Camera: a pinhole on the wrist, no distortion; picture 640 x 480 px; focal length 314.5 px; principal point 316.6 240.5 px. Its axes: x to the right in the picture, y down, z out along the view. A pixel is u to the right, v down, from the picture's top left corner.
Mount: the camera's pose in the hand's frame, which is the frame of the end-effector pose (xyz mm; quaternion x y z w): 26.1 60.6 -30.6 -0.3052 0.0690 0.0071 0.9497
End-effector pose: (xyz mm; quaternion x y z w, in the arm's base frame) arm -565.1 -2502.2 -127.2 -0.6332 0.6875 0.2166 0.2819
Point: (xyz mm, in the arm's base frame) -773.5 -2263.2 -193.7
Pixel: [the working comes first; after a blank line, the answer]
In the camera's frame: -185.2 27.6 253.8

87 275
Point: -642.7 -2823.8 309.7
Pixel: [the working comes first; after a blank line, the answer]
In the camera's frame: 0.2 267.3 -448.4

behind the camera
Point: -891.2 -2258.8 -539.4
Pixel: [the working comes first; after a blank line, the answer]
In the camera's frame: 5.2 -16.6 562.3

320 231
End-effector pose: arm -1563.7 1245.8 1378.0 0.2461 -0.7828 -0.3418 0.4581
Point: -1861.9 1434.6 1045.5
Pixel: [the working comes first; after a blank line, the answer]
In the camera's frame: -260.2 -398.2 252.0

outside the picture
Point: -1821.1 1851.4 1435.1
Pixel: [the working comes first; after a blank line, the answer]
In the camera's frame: -365.6 89.0 532.5

101 293
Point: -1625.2 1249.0 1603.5
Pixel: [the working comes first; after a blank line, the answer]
In the camera's frame: 118.1 84.1 90.2

outside the picture
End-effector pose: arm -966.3 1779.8 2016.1 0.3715 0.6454 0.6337 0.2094
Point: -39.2 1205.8 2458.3
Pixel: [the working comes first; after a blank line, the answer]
In the camera's frame: -1002.5 385.2 468.1

outside the picture
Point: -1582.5 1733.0 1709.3
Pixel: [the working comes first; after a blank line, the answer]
In the camera's frame: 338.3 -166.5 -589.6

behind the camera
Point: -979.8 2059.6 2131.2
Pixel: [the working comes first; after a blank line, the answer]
In the camera's frame: 185.0 -102.3 198.0

611 78
